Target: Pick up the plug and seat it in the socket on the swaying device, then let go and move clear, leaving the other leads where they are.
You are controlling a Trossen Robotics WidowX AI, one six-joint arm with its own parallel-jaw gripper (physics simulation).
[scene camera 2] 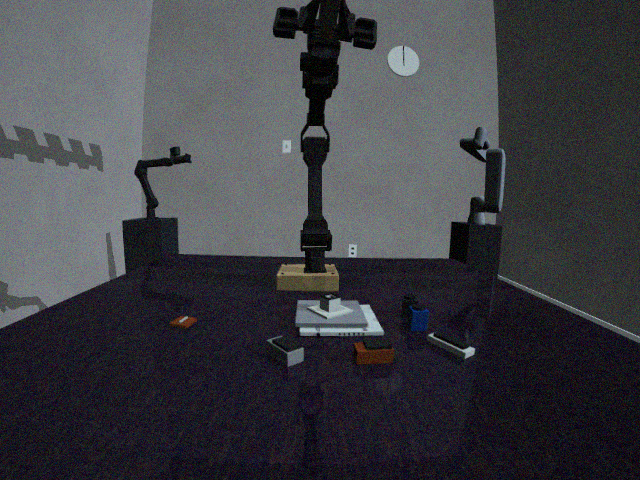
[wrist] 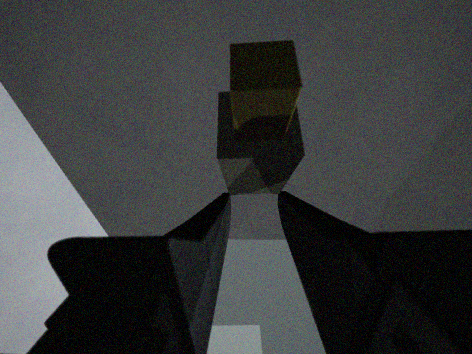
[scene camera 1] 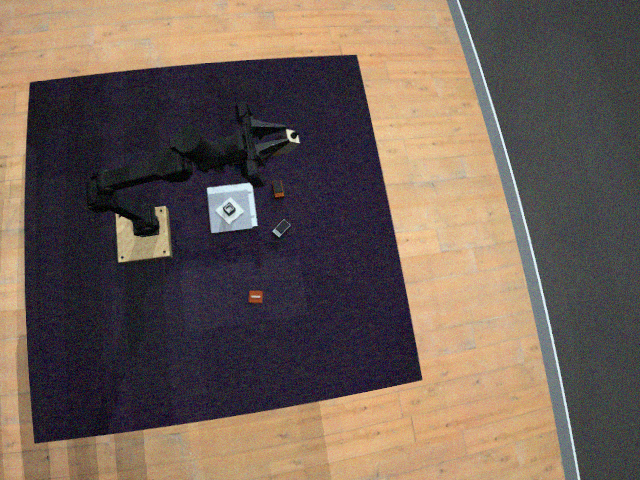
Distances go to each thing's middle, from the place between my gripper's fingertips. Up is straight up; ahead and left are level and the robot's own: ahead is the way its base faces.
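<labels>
Plug (wrist: pixel 259 142): visible to me, 4 cm below my hand. Grey device (scene camera 2: pixel 329 316): 15 cm behind my hand, 4 cm to the left of it, 57 cm below it. Going by their middles, of the things named here the plug is the nearest to my hand.
</labels>
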